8 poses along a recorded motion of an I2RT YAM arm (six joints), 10 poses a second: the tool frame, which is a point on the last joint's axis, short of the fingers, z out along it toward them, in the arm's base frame.
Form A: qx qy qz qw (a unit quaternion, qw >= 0); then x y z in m.
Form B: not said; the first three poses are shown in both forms.
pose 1, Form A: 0.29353 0.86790 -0.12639 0.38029 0.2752 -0.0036 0.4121
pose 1, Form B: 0.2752 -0.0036 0.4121 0.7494 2.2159 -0.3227
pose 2, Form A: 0.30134 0.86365 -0.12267 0.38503 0.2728 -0.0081 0.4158
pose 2, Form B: 0.2728 -0.0081 0.4158 0.7677 2.2002 -0.3125
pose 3, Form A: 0.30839 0.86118 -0.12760 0.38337 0.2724 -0.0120 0.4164
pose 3, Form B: 0.2724 -0.0120 0.4164 0.7862 2.1956 -0.3253
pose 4, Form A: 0.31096 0.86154 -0.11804 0.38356 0.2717 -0.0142 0.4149
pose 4, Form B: 0.2717 -0.0142 0.4149 0.7927 2.1963 -0.3009
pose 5, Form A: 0.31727 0.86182 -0.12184 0.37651 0.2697 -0.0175 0.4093
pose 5, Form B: 0.2697 -0.0175 0.4093 0.8115 2.2043 -0.3116
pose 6, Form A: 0.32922 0.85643 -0.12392 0.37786 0.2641 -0.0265 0.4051
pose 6, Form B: 0.2641 -0.0265 0.4051 0.8415 2.1892 -0.3168
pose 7, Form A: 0.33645 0.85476 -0.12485 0.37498 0.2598 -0.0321 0.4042
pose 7, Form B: 0.2598 -0.0321 0.4042 0.8612 2.1878 -0.3196
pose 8, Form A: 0.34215 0.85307 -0.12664 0.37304 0.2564 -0.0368 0.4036
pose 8, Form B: 0.2564 -0.0368 0.4036 0.8766 2.1855 -0.3244
